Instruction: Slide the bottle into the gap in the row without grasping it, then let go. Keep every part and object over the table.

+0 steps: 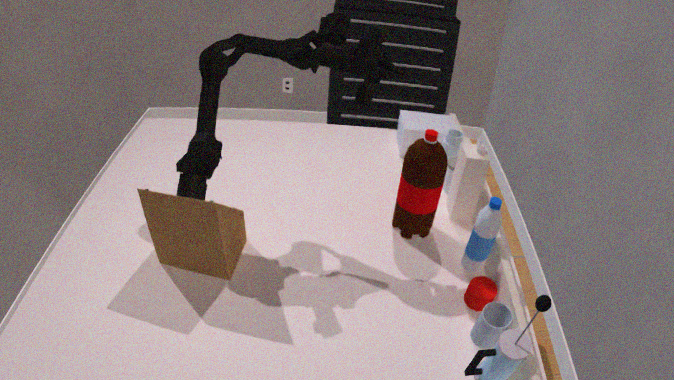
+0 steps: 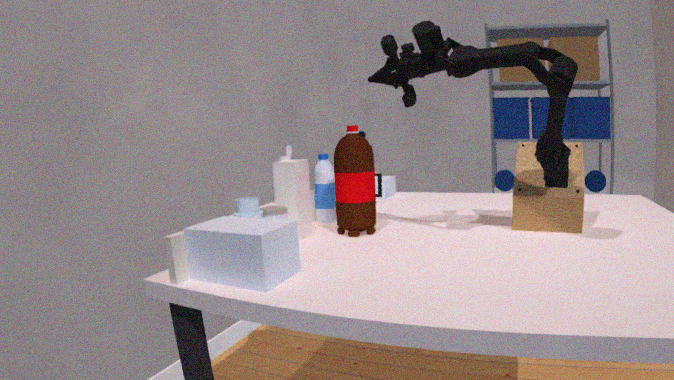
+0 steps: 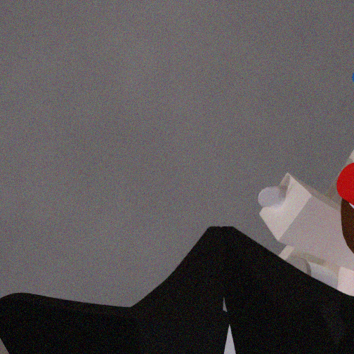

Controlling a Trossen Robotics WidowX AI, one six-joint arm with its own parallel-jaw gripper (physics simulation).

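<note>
Image 1 shows the gripper [image 1: 407,76], a brown bottle [image 1: 424,168] and a pale box [image 1: 412,125]. Image 2 shows a white carton [image 2: 291,177], along with the pale box [image 2: 258,254], the bottle [image 2: 353,158] and the gripper [image 2: 368,80]. In image 3: the gripper [image 3: 219,237].
</note>
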